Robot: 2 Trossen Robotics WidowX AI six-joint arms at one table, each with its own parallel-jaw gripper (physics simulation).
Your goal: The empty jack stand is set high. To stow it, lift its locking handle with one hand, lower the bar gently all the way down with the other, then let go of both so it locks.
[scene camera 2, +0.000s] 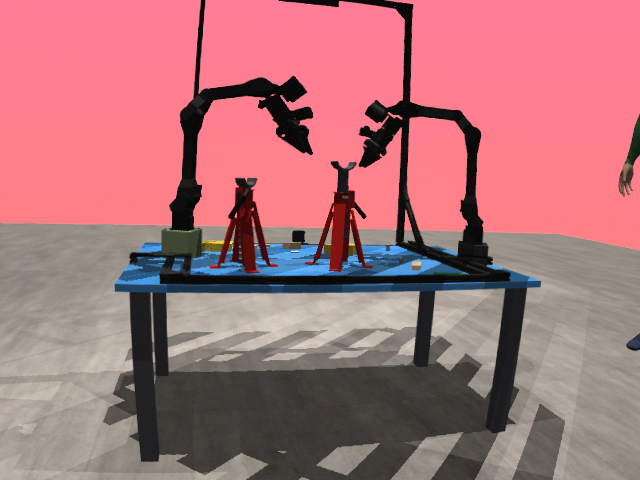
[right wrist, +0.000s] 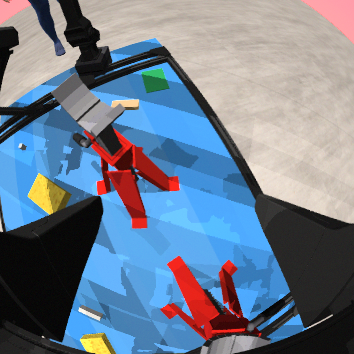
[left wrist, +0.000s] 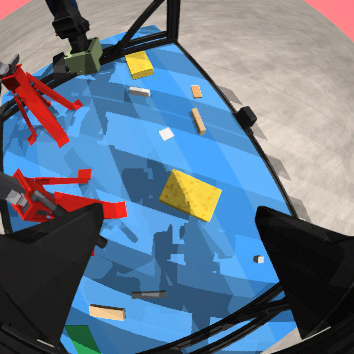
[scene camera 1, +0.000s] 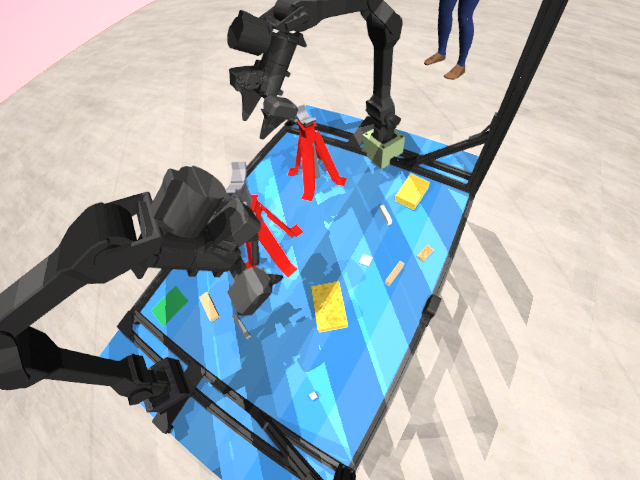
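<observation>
The high-set red jack stand (scene camera 1: 276,250) (scene camera 2: 339,232) (right wrist: 131,197) stands upright, its grey bar (scene camera 2: 342,180) raised under a forked saddle (scene camera 2: 343,165) (right wrist: 92,107). Its dark locking handle (scene camera 2: 360,209) (right wrist: 81,140) slants down from the collar. My left gripper (scene camera 2: 362,164) (left wrist: 181,213) is open and empty, close beside the saddle at about its height in scene camera 2; the arm partly hides the stand in scene camera 1. My right gripper (scene camera 1: 257,122) (scene camera 2: 310,152) (right wrist: 180,203) is open and empty, above and left of the saddle in scene camera 2, apart from it.
A second, lower red jack stand (scene camera 1: 308,165) (scene camera 2: 247,232) (left wrist: 42,112) stands near the right arm's base. Yellow sponges (scene camera 1: 329,307) (scene camera 1: 412,191), a green square (scene camera 1: 169,305) and several small blocks lie on the blue table. A black frame (scene camera 2: 330,279) runs along the table edges.
</observation>
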